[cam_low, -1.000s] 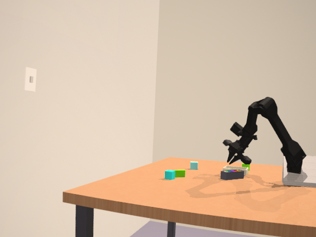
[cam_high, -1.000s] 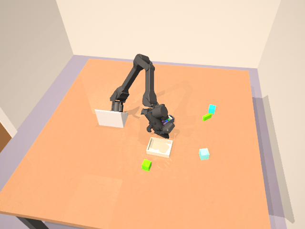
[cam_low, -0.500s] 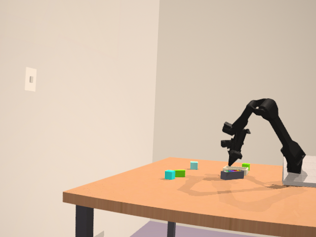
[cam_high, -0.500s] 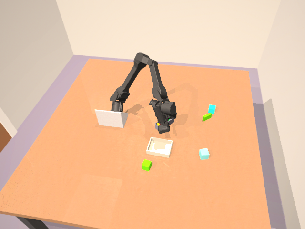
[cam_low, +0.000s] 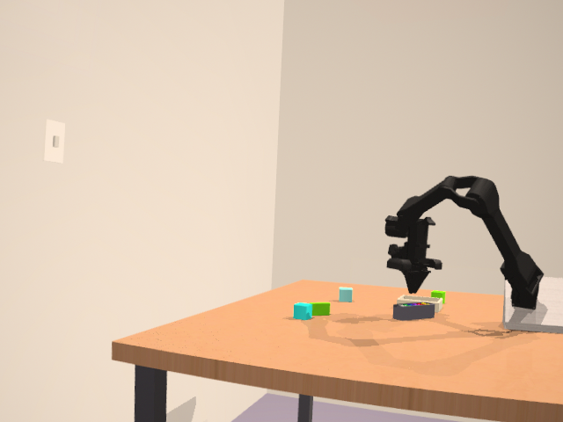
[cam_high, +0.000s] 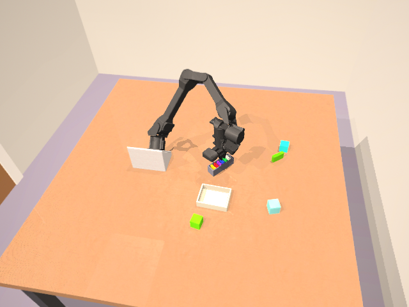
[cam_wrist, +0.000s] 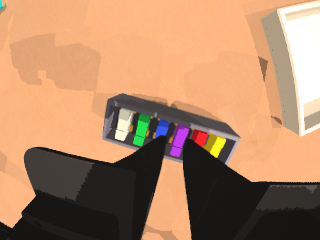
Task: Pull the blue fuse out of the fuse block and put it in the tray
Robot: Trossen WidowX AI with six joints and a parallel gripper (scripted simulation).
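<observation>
Now: the blue fuse 4 cm below my gripper tip and 2 cm to the left of it. From my gripper tip the other things lie so: white tray (18 cm to the right, 7 cm below); pale cyan cube (25 cm ahead, 17 cm to the right, 5 cm below); green bar (24 cm ahead, 12 cm to the left, 5 cm below).
</observation>
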